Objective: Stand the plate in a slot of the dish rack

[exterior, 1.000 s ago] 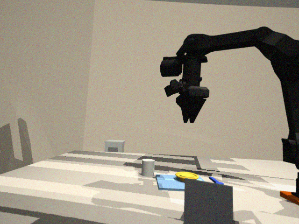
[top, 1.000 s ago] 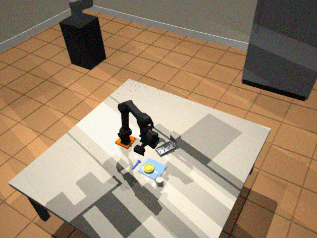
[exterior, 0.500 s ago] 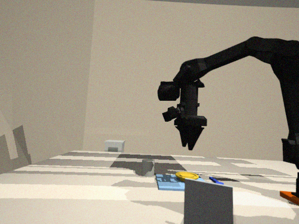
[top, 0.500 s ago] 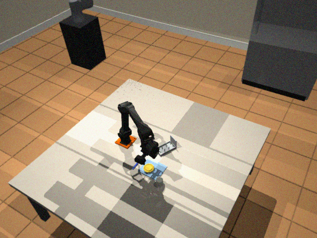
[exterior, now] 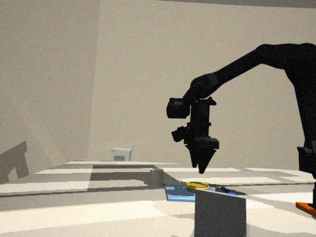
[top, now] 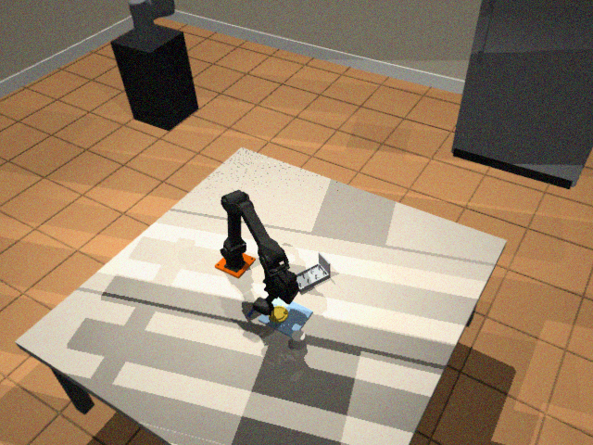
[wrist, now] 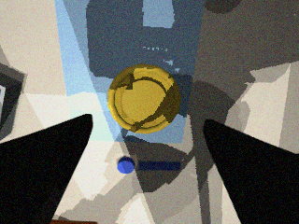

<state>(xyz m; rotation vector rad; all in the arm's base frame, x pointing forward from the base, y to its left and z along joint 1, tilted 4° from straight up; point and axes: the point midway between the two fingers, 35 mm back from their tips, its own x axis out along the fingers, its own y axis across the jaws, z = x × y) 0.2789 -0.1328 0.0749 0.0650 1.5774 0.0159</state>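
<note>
The plate lies 50 mm below my gripper tip. Round my gripper tip: blue spoon (100 mm behind, 60 mm below); then light blue cloth (20 mm ahead, 20 mm to the left, 60 mm below); then white cup (120 mm ahead, 60 mm to the right, 40 mm below).
</note>
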